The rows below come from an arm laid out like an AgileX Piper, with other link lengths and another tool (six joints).
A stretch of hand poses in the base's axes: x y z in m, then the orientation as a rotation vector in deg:
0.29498 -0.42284 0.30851 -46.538 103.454 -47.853
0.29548 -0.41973 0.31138 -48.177 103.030 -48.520
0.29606 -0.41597 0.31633 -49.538 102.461 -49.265
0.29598 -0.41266 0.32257 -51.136 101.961 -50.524
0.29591 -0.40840 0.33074 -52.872 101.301 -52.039
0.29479 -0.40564 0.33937 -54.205 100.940 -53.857
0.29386 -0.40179 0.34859 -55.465 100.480 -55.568
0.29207 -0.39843 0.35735 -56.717 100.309 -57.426
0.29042 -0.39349 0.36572 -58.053 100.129 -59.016
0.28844 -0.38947 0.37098 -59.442 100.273 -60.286
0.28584 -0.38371 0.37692 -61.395 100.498 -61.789
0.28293 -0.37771 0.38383 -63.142 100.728 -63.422
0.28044 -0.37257 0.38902 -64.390 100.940 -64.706
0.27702 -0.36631 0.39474 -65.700 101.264 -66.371
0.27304 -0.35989 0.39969 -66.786 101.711 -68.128
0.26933 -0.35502 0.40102 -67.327 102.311 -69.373
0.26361 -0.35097 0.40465 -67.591 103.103 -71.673
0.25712 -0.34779 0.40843 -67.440 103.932 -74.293
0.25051 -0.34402 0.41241 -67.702 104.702 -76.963
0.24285 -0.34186 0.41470 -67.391 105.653 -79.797
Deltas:
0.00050 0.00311 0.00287 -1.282 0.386 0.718
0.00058 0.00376 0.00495 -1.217 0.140 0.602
-0.00008 0.00331 0.00624 -1.684 0.282 0.430
-0.00007 0.00426 0.00817 -1.942 0.222 0.441
-0.00112 0.00276 0.00863 -1.931 0.242 -0.061
-0.00093 0.00385 0.00922 -1.830 0.158 -0.003
-0.00179 0.00336 0.00876 -1.898 0.377 -0.242
-0.00165 0.00494 0.00837 -1.749 0.459 -0.084
-0.00198 0.00402 0.00526 -1.516 0.767 -0.099
-0.00260 0.00576 0.00594 -1.926 1.134 -0.034
-0.00291 0.00600 0.00691 -1.913 1.022 -0.196
-0.00249 0.00514 0.00519 -1.439 0.761 -0.230
-0.00342 0.00626 0.00572 -1.715 0.849 -0.454
-0.00398 0.00642 0.00495 -1.661 0.800 -0.658
-0.00371 0.00487 0.00133 -1.046 0.620 -0.722
-0.00572 0.00405 0.00363 -1.643 0.505 -1.399
-0.00649 0.00318 0.00378 -1.689 0.276 -1.702
-0.00661 0.00377 0.00398 -1.890 0.527 -1.550
-0.00766 0.00216 0.00229 -1.760 0.303 -1.919

